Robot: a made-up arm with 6 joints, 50 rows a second.
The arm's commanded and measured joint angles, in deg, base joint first. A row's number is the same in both.
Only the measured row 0 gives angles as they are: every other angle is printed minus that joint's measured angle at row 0.
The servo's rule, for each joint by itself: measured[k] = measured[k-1] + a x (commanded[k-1-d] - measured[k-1]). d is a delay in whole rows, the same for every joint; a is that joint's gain. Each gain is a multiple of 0.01, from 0.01 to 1. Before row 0 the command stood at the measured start. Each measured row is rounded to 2 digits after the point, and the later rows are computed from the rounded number. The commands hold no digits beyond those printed.
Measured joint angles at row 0:
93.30, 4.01, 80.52, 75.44, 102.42, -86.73
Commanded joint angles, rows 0 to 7:
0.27, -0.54, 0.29, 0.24, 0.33, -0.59
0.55, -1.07, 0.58, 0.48, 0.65, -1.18
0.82, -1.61, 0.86, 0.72, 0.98, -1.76
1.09, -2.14, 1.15, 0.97, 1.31, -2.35
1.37, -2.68, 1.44, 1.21, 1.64, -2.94
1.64, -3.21, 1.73, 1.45, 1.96, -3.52
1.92, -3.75, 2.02, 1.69, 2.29, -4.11
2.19, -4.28, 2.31, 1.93, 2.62, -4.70
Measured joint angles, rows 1 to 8:
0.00, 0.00, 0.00, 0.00, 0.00, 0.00
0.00, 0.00, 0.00, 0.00, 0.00, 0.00
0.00, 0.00, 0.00, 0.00, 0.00, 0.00
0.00, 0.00, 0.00, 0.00, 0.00, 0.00
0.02, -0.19, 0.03, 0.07, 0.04, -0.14
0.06, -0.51, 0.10, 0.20, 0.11, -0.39
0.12, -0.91, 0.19, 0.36, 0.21, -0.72
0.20, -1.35, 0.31, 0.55, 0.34, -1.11
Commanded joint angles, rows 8 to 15:
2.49, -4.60, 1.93, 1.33, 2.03, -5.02
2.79, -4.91, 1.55, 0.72, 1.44, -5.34
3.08, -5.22, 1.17, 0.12, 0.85, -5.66
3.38, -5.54, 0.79, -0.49, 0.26, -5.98
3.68, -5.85, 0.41, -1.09, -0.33, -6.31
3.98, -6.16, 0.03, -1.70, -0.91, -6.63
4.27, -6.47, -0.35, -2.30, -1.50, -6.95
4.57, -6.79, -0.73, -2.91, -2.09, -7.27
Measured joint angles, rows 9 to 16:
0.29, -1.83, 0.45, 0.75, 0.50, -1.55
0.40, -2.33, 0.60, 0.97, 0.68, -2.02
0.52, -2.84, 0.77, 1.19, 0.87, -2.52
0.65, -3.36, 0.95, 1.42, 1.08, -3.04
0.80, -3.81, 1.07, 1.39, 1.19, -3.52
0.96, -4.21, 1.13, 1.18, 1.22, -3.96
1.13, -4.57, 1.13, 0.85, 1.18, -4.37
1.31, -4.92, 1.09, 0.43, 1.07, -4.76

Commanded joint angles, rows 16 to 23:
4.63, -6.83, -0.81, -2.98, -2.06, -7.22
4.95, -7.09, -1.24, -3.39, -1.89, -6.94
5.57, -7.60, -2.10, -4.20, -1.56, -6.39
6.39, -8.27, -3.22, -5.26, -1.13, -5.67
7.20, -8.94, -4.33, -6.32, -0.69, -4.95
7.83, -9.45, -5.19, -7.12, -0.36, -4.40
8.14, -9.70, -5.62, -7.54, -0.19, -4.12
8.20, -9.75, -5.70, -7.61, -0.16, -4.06
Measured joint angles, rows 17 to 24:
1.50, -5.25, 1.01, -0.04, 0.90, -5.13
1.70, -5.58, 0.89, -0.55, 0.68, -5.49
1.91, -5.90, 0.74, -1.09, 0.42, -5.84
2.12, -6.22, 0.56, -1.65, 0.12, -6.18
2.32, -6.44, 0.40, -2.06, -0.14, -6.43
2.53, -6.67, 0.20, -2.47, -0.35, -6.55
2.77, -7.00, -0.08, -3.01, -0.50, -6.51
3.06, -7.46, -0.46, -3.71, -0.58, -6.31

